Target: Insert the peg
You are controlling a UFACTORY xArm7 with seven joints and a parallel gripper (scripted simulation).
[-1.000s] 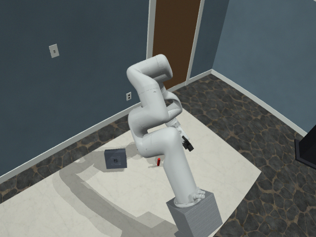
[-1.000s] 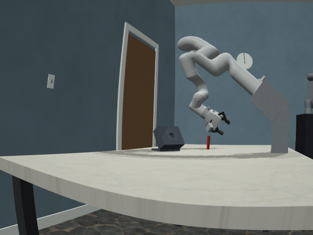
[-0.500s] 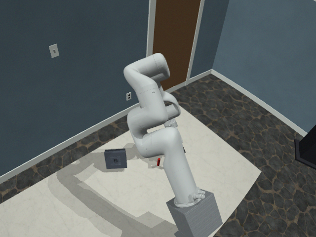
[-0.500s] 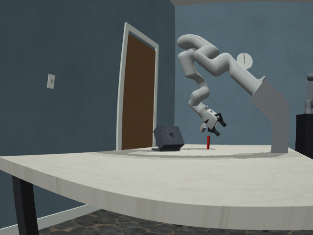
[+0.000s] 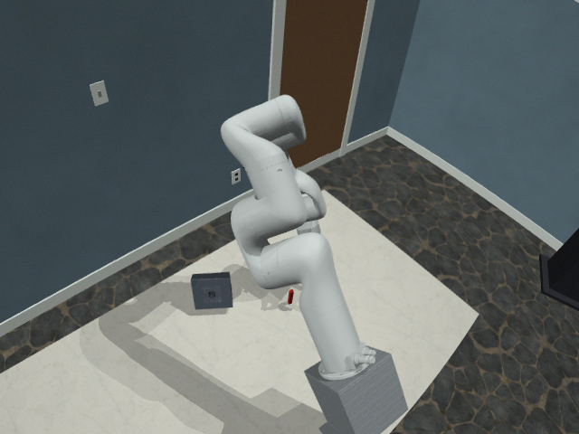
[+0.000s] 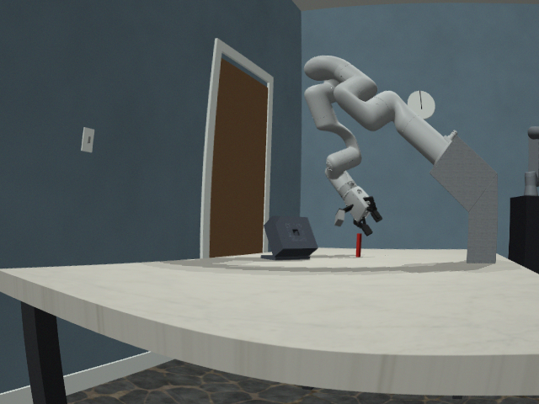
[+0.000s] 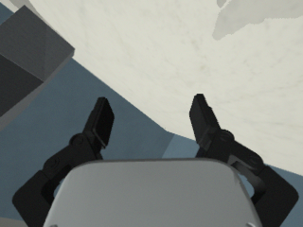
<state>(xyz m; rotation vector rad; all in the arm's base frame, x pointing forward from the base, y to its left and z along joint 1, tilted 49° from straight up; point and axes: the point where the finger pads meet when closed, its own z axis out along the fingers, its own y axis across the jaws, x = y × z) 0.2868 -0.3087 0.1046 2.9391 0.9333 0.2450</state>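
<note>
Right now the red peg is 60 mm ahead of my hand, 80 mm to the left of it and 70 mm below it.
</note>
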